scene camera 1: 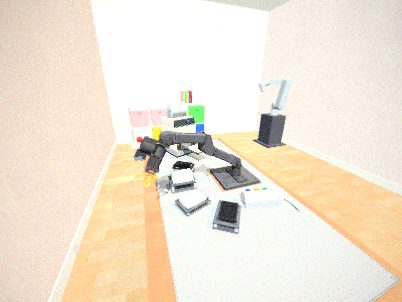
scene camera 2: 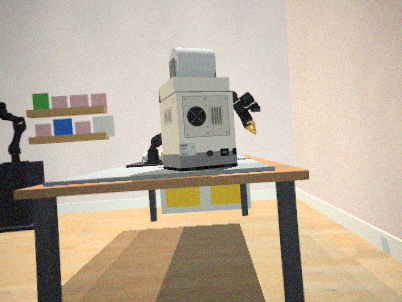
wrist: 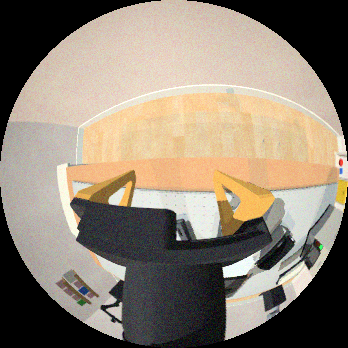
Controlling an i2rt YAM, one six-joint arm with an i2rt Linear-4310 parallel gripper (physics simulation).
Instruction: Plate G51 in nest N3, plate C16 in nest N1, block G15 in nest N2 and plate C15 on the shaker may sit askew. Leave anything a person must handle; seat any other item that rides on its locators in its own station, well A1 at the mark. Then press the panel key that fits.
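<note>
My gripper (scene camera 1: 150,179) (scene camera 2: 251,129) (wrist: 174,173) is open and empty, high over the table's long edge, beside the stations. A white plate (scene camera 1: 183,175) sits on a raised dark station in scene camera 1. A second white plate (scene camera 1: 193,199) lies on a low dark nest nearer that camera. A black block or plate (scene camera 1: 229,211) lies in another nest at the front. The white key panel (scene camera 1: 262,197) has blue, orange and green keys. A dark ribbed item (scene camera 1: 183,165) (wrist: 280,246) stands behind the raised station. Labels, well marks and exact seating are too small to read.
A tall white instrument (scene camera 1: 175,122) (scene camera 2: 197,135) stands at the table's far end. My arm's dark base plate (scene camera 1: 222,181) is behind the panel. A cable (scene camera 1: 291,204) leaves the panel. A wooden edge strip (scene camera 1: 156,260) (wrist: 175,175) borders the mat (scene camera 1: 280,255). Another arm's pedestal (scene camera 1: 271,130) stands off the table.
</note>
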